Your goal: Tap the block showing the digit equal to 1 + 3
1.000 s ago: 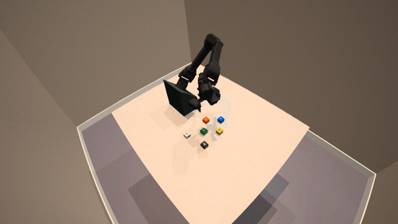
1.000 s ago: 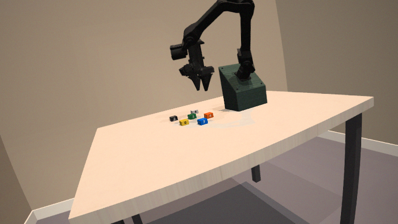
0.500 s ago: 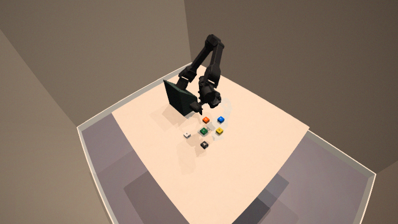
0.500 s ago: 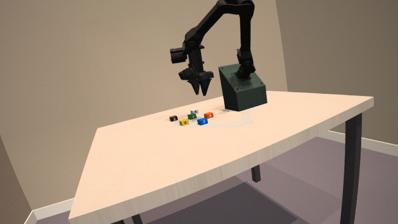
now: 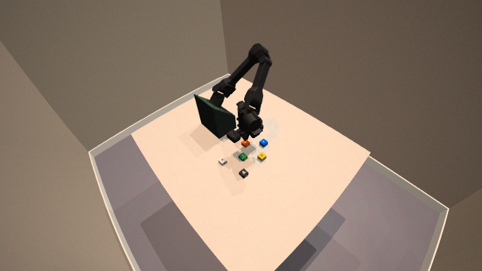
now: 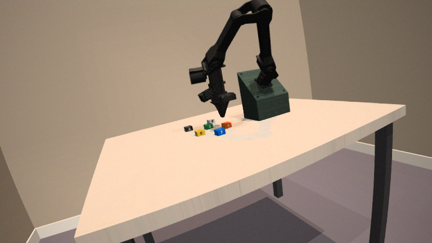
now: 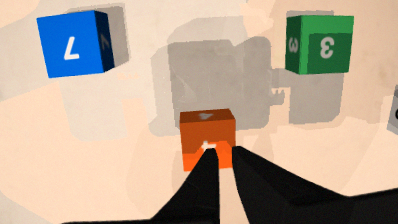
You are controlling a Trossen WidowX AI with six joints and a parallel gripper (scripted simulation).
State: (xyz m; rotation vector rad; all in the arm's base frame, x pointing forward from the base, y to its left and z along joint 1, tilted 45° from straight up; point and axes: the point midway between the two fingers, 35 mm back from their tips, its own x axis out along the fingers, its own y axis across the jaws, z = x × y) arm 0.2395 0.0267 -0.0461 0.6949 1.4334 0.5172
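The orange block lies 40 mm below my gripper tip, 10 mm to the left of it and 10 mm behind it. Round my gripper tip: yellow block (110 mm ahead, 40 mm below, 10 mm to the right); then green block (70 mm to the right, 40 mm below, 40 mm ahead); then blue block (70 mm to the left, 60 mm ahead, 40 mm below).
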